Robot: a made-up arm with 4 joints. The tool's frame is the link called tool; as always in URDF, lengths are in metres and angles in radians. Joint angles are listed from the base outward. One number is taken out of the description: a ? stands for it. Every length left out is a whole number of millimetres.
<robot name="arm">
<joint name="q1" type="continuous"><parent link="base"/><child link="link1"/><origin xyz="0.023 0 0.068" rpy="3.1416 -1.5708 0"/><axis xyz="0 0 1"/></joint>
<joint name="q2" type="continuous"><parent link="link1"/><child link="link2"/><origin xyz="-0.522 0.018 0" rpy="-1.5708 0 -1.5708"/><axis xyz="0 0 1"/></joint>
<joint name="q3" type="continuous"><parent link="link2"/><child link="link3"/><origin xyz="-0.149 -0.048 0" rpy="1.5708 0 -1.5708"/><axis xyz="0 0 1"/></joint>
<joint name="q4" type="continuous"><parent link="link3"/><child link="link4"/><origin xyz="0.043 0.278 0" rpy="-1.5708 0 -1.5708"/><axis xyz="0 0 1"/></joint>
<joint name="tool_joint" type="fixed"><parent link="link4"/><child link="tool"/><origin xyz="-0.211 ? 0" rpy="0 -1.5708 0"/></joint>
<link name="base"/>
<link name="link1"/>
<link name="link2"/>
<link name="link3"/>
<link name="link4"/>
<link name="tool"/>
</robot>
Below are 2 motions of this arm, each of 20 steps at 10 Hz.
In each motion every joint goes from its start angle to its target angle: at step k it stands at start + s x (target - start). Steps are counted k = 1, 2, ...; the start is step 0. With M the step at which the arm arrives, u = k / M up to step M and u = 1 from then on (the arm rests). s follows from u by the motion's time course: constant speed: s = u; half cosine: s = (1 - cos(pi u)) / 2; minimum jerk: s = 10 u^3 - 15 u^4 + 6 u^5.
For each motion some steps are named. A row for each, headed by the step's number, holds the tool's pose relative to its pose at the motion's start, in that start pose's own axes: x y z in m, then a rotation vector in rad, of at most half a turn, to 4 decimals.
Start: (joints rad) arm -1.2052 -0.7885 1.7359 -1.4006
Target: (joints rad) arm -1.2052 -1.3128 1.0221 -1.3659
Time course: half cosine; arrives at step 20
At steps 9, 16, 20:
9: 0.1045 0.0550 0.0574 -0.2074 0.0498 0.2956
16: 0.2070 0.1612 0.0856 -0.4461 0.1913 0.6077
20: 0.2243 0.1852 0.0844 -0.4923 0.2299 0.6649

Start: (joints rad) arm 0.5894 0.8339 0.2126 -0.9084
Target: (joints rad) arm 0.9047 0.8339 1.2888 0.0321
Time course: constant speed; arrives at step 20
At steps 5, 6, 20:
5: -0.1257 -0.0302 -0.0260 0.2830 -0.2181 -0.2463
6: -0.1515 -0.0300 -0.0362 0.3380 -0.2678 -0.2909
20: -0.3840 0.1898 -0.2829 0.9610 -1.1689 -0.7269

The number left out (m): -0.053
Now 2 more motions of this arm.
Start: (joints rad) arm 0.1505 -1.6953 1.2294 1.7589
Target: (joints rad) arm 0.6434 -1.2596 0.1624 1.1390
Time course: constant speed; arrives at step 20
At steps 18, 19, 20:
18: 0.2132 -0.0886 0.0175 -0.1531 0.4046 -1.3563
19: 0.2159 -0.1059 0.0111 -0.1513 0.4556 -1.4214
20: 0.2167 -0.1238 0.0036 -0.1476 0.5094 -1.4846

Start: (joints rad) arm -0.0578 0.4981 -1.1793 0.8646
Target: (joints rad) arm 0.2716 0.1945 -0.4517 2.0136
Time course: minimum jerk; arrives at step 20
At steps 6, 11, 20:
6: -0.0346 -0.0437 -0.0199 0.2525 -0.0648 0.1298
11: -0.0670 -0.1371 -0.1384 0.9187 -0.1434 0.5064
20: -0.0459 -0.1424 -0.2917 1.5203 -0.0971 0.9081

